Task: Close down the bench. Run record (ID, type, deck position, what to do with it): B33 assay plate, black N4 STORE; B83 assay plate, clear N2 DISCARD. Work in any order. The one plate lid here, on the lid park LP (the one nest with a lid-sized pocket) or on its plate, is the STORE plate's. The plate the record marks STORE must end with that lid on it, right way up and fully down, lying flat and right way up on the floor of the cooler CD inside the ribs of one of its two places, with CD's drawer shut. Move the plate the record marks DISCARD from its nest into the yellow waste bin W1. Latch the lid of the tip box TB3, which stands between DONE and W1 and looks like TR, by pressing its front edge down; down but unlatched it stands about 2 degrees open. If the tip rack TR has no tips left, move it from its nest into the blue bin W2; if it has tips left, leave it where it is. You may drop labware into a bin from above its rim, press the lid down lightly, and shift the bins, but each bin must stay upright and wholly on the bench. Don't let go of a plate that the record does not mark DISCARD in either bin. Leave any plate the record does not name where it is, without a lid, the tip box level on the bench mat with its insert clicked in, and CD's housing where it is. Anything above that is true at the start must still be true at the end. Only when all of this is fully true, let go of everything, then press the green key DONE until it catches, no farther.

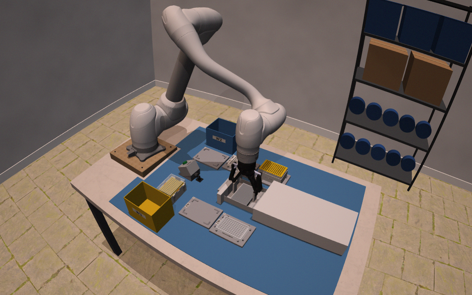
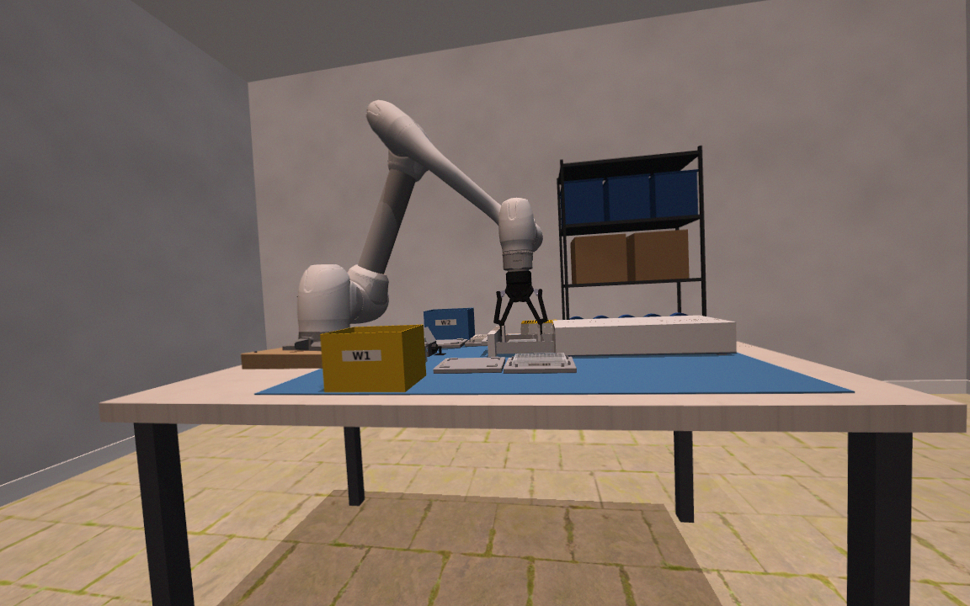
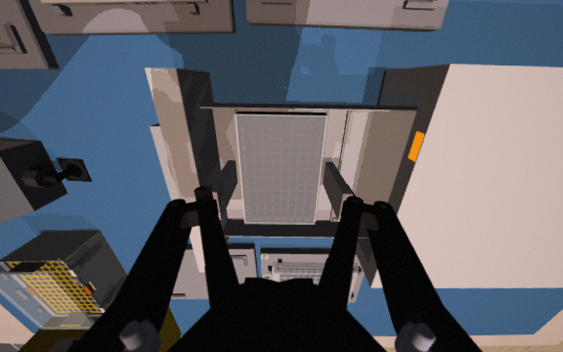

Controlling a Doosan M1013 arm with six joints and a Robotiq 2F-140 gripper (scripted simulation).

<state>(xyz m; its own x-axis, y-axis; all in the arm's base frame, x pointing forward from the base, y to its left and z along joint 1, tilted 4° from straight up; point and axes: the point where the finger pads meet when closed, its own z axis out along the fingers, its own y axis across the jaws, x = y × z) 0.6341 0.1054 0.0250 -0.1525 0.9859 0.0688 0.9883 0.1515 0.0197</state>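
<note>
Right now the clear plate lid is 1 cm below my hand. Round my hand: cooler CD (17 cm ahead, 3 cm to the left, 1 cm below); then black plate (2 cm below); then cooler drawer (4 cm ahead, 2 cm below, 1 cm to the left).
</note>
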